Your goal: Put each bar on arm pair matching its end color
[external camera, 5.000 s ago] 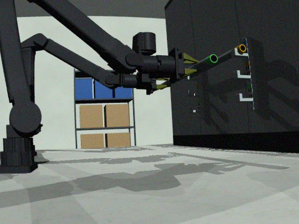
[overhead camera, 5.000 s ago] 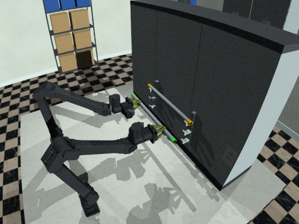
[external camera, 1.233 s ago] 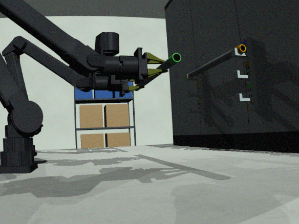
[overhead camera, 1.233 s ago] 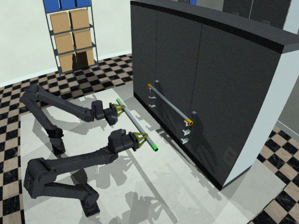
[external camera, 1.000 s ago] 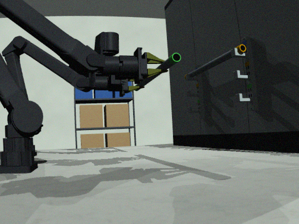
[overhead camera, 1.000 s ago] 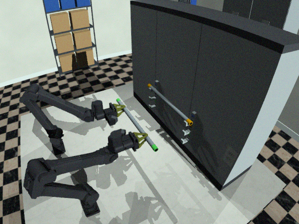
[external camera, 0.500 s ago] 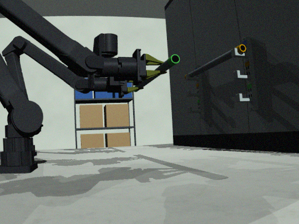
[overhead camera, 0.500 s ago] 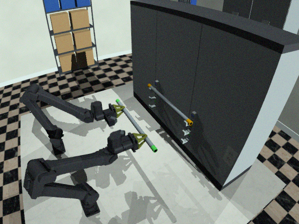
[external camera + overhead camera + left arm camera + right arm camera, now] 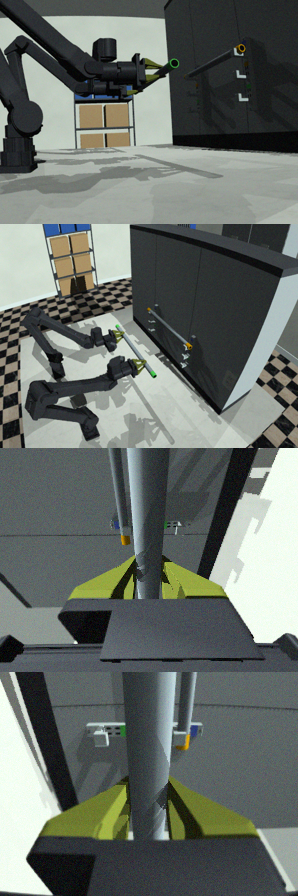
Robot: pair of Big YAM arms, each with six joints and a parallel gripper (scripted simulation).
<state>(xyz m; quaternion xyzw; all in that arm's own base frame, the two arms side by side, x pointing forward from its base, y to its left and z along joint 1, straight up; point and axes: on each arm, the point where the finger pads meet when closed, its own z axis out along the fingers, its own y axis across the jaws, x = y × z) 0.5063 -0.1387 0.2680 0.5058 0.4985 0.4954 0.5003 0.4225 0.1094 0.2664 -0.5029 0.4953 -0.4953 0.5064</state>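
The green-ended bar is 20 mm ahead of my right hand and 150 mm to the left of it. The rest, counted from my right hand: grey cabinet wall: 470 mm ahead, 130 mm to the left, 180 mm above; orange-ended bar: 270 mm ahead, 120 mm to the left, 70 mm above; wall outlet: 240 mm ahead, 400 mm to the right, 30 mm above.
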